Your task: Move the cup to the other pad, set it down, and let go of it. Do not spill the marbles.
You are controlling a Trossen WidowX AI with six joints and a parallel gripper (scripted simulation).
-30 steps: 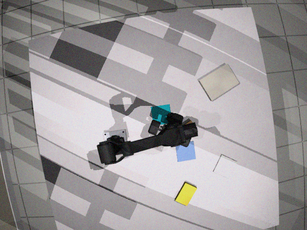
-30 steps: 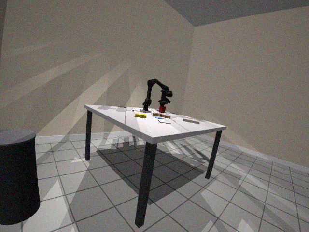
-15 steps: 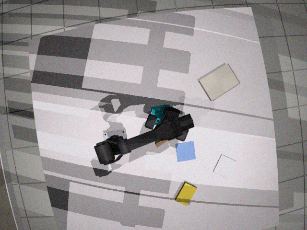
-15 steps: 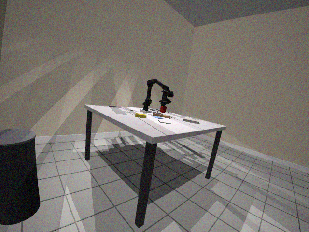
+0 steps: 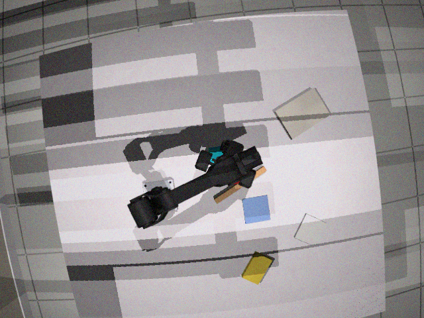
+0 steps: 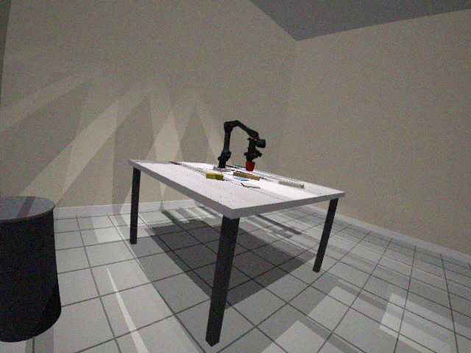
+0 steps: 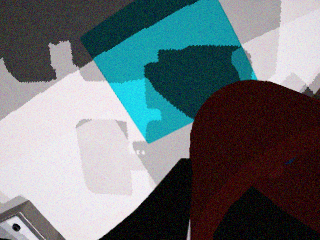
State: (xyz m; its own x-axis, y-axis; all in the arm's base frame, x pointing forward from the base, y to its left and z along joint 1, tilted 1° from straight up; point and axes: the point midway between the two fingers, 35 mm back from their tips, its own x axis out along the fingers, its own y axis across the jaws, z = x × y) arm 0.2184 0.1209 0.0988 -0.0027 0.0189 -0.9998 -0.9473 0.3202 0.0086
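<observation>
Right now my gripper tip is 4 cm short of the blue marble, 2 cm to the left of it and 2 cm above it. Also, from my gripper tip: cyan pad: 3 cm to the left, 10 cm below; wooden slat: 6 cm ahead, 6 cm to the right, 8 cm below; red cup: 3 cm ahead, 1 cm to the right.
</observation>
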